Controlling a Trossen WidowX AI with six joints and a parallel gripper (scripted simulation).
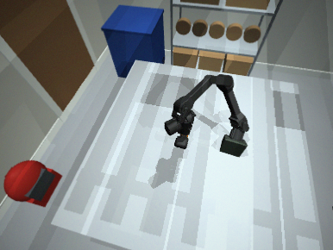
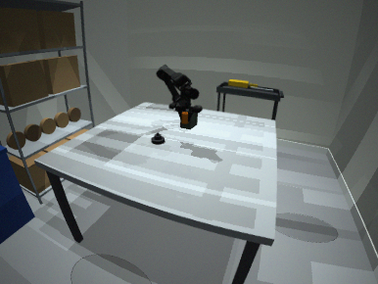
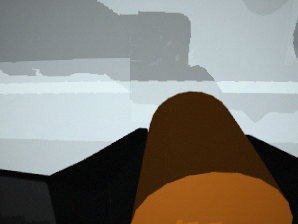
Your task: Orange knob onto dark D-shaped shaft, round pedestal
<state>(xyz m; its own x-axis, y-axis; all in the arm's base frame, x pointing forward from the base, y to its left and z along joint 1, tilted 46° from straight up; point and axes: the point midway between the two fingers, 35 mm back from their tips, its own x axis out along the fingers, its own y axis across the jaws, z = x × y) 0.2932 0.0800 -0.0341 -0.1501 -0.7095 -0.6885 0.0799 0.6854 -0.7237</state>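
The dark round pedestal lies 160 mm to the right of my gripper tip, 110 mm below it and 40 mm ahead of it. The rest, counted from my gripper tip: orange knob: 20 mm above.
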